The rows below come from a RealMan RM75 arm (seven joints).
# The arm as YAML. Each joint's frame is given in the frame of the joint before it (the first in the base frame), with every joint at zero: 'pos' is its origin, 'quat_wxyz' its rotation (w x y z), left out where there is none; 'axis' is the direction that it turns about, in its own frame. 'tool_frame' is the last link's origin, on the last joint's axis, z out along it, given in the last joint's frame.
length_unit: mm
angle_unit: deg
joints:
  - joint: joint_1
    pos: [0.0, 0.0, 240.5]
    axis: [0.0, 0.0, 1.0]
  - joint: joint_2
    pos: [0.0, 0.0, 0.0]
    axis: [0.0, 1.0, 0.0]
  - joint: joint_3
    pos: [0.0, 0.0, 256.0]
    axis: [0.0, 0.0, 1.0]
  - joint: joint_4
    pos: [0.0, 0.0, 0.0]
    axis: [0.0, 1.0, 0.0]
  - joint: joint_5
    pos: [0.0, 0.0, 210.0]
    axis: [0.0, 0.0, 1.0]
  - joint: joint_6
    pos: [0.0, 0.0, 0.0]
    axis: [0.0, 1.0, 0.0]
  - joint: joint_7
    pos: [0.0, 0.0, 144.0]
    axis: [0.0, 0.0, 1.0]
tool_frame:
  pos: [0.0, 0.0, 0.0]
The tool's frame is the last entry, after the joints.
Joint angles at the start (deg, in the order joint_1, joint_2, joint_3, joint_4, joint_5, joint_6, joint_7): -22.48 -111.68 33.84 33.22 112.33 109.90 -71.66
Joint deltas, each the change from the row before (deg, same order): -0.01 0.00 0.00 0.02 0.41 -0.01 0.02; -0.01 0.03 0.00 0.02 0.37 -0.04 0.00; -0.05 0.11 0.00 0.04 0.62 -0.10 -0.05; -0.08 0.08 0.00 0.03 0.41 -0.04 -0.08; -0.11 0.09 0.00 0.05 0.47 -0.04 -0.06; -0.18 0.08 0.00 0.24 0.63 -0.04 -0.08; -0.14 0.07 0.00 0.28 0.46 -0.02 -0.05; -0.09 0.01 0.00 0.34 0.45 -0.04 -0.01
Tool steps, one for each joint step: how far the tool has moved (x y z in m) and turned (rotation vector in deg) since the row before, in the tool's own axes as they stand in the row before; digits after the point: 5 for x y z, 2 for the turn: -0.00083 0.00023 0.00001 -0.11 -0.38 -0.09; -0.00070 0.00005 -0.00019 -0.06 -0.37 -0.09; -0.00090 -0.00025 -0.00060 -0.04 -0.68 -0.14; -0.00032 -0.00027 -0.00027 -0.08 -0.45 -0.09; -0.00023 -0.00037 -0.00026 -0.10 -0.51 -0.05; 0.00018 -0.00069 -0.00023 -0.13 -0.73 0.09; 0.00044 -0.00068 -0.00038 -0.06 -0.58 0.18; 0.00021 -0.00051 -0.00026 -0.03 -0.56 0.21
